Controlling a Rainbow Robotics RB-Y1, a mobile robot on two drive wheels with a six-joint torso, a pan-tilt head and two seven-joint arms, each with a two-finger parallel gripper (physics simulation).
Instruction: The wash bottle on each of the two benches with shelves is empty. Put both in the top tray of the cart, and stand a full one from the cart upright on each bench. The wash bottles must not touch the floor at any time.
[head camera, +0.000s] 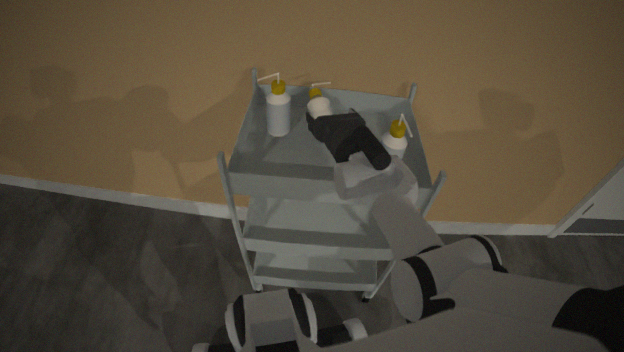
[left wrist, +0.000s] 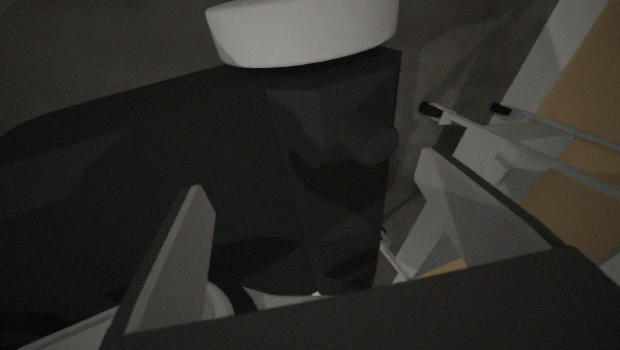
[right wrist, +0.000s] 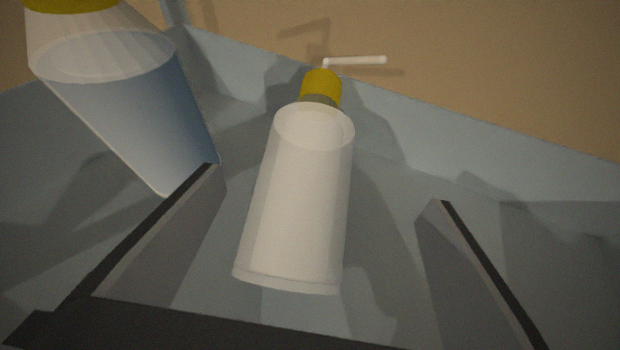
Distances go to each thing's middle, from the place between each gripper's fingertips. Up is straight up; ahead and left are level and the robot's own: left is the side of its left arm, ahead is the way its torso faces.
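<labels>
My right gripper is 2 cm above the yellow-capped wash bottle (right wrist: 294, 236), 1 cm to the right of it and 4 cm short of it.
Counted from my left hand, the bottle is 400 mm above, 580 mm ahead and 440 mm to the right.
</labels>
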